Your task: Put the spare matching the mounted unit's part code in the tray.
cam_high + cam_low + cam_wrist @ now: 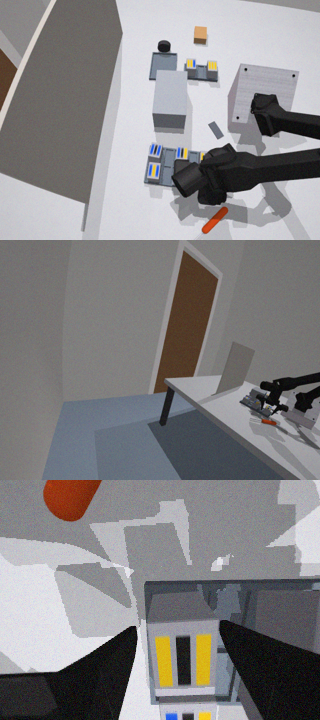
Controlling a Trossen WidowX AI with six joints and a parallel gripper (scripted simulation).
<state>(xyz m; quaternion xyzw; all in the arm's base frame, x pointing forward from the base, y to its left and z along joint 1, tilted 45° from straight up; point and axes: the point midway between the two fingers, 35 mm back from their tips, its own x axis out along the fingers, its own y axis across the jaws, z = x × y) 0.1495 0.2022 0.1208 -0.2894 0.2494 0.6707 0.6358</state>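
Now: the dark flat tray 410 mm to the right of my gripper tip, 180 mm ahead of it and 10 mm below it. Also, from my gripper tip: tall grey panel: 370 mm ahead, 220 mm to the right, 210 mm above; rack: 390 mm to the right, 40 mm ahead, 10 mm below; mounted unit: 230 mm to the right, 130 mm ahead, 30 mm above.
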